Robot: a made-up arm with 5 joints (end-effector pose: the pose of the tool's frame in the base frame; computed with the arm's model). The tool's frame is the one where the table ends.
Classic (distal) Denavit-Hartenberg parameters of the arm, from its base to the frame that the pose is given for. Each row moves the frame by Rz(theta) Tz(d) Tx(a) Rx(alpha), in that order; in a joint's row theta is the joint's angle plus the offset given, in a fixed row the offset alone. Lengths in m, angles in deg.
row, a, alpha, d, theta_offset
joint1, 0, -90, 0.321, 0
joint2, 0.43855, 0, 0, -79.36
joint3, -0.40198, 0, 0, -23.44
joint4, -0.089, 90, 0, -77.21
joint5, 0, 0, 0.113, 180
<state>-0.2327 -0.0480 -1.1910 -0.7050 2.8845</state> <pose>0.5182 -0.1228 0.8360 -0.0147 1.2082 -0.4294</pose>
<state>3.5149 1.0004 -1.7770 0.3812 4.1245</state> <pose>-0.8105 -0.3174 0.1984 2.7280 -0.8582 -0.4463</pose>
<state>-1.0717 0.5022 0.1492 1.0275 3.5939</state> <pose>-0.0049 0.0091 0.2178 -1.0237 -1.0727 -0.5035</pose>
Working (the frame after each row of the table, in the pose's form):
after joint1: 0.0000 0.0000 0.3210 -1.4049 0.8342 -0.8342
after joint2: 0.1333 -0.2445 0.6598 -1.7846 0.1690 -1.4860
after joint3: 0.0534 -0.0980 0.2941 -1.8608 -0.0662 -1.6655
after joint4: 0.0488 -0.0896 0.2056 -0.7779 -1.3100 -0.8667

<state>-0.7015 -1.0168 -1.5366 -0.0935 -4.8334</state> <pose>-0.1568 0.1325 1.1338 -0.3006 0.5567 -2.3329</pose>
Working (the frame after each row of the table, in the pose's form):
after joint1: 0.0000 0.0000 0.3210 -1.5002 0.5489 -0.5489
after joint2: -0.2475 0.2091 0.6166 -1.4533 -1.6550 -2.2021
after joint3: -0.1379 0.1165 0.9921 -0.4131 1.6027 0.9577
after joint4: -0.1977 0.1671 1.0344 0.1734 0.4739 -0.6869

